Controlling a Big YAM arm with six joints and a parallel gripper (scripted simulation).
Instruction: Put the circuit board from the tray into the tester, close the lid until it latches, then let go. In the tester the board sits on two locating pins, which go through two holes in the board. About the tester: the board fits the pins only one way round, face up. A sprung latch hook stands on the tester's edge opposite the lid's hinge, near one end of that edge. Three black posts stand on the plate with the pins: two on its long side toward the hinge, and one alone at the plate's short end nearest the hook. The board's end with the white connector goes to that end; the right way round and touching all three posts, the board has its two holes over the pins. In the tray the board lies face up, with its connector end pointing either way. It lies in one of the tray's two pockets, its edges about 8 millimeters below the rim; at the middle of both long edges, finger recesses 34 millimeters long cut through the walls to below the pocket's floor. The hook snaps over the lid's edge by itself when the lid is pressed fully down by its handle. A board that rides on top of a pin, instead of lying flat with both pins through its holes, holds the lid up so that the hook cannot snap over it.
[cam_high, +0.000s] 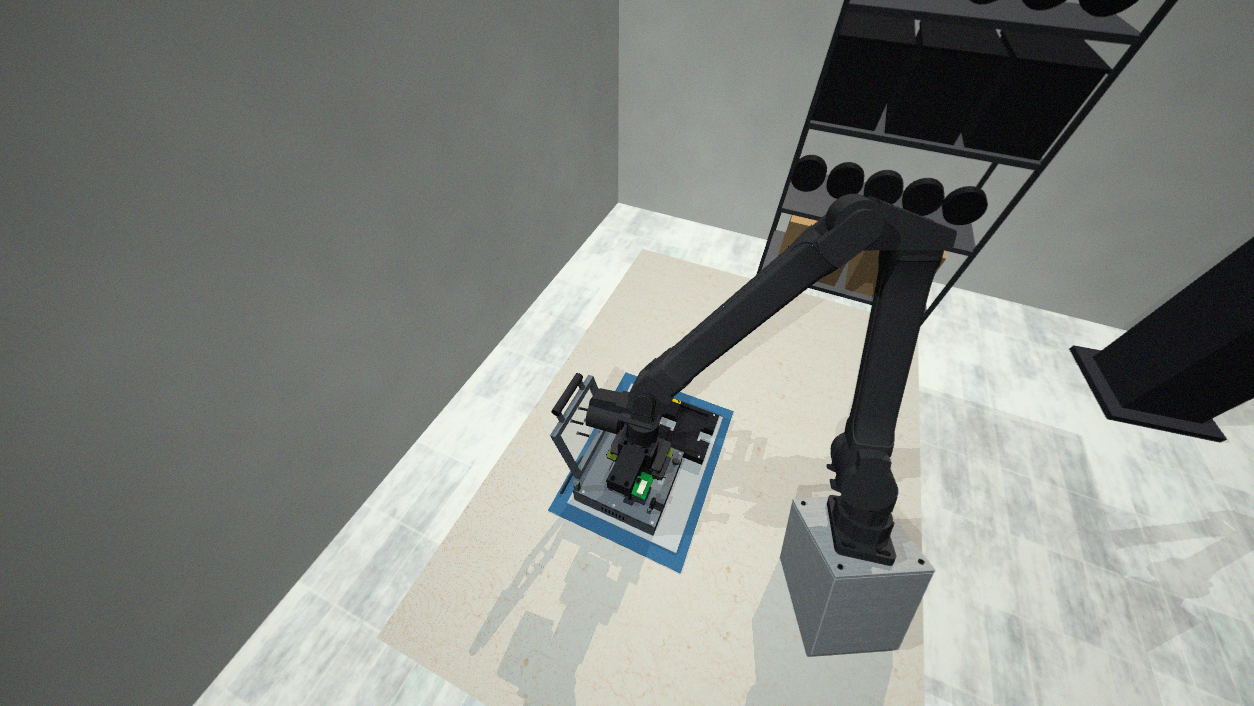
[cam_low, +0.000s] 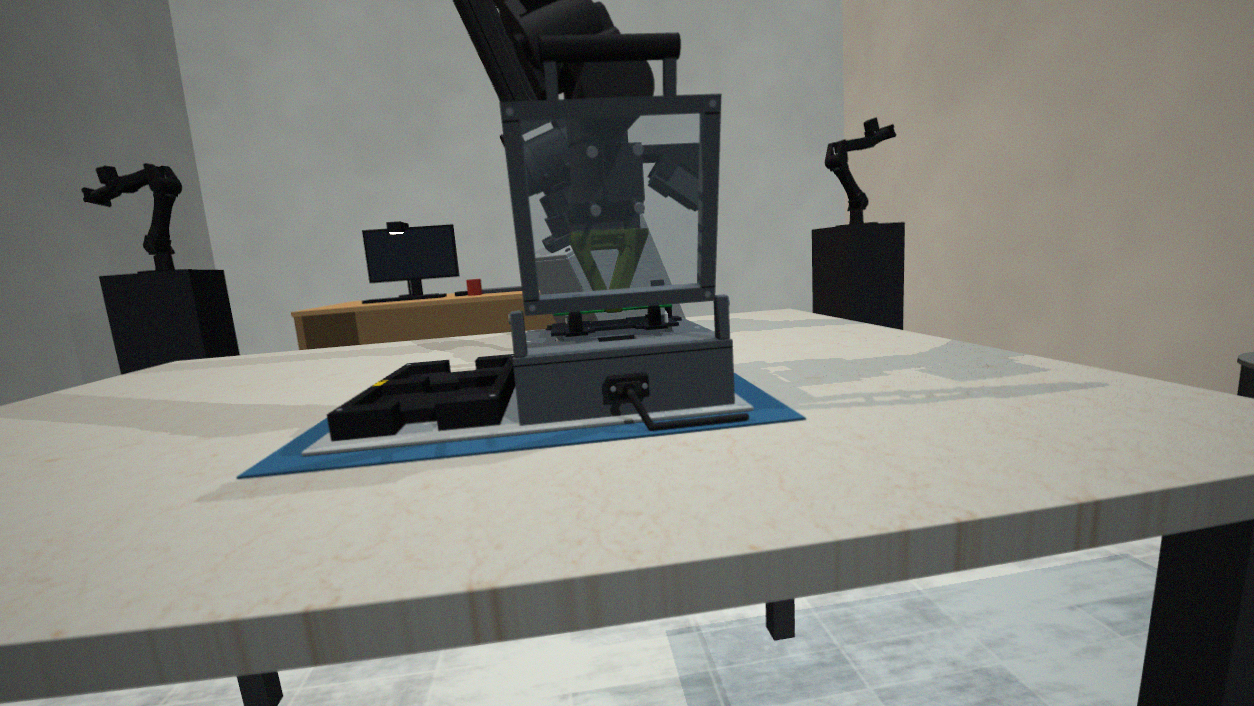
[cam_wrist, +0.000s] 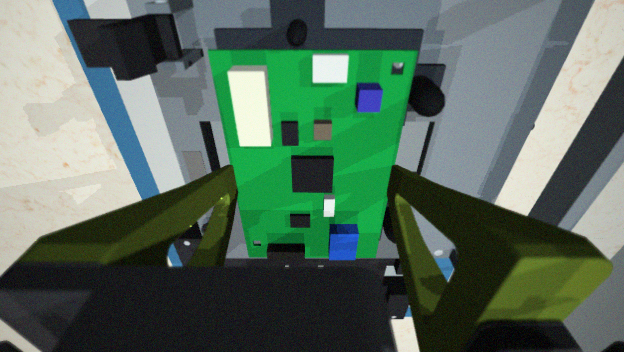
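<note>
Right now the green circuit board is right at my hand. Round my hand: latch hook (7 cm to the left, 5 cm behind); dark plate (2 cm below, 1 cm ahead); clear lid (12 cm ahead, 9 cm above, 2 cm to the right).
</note>
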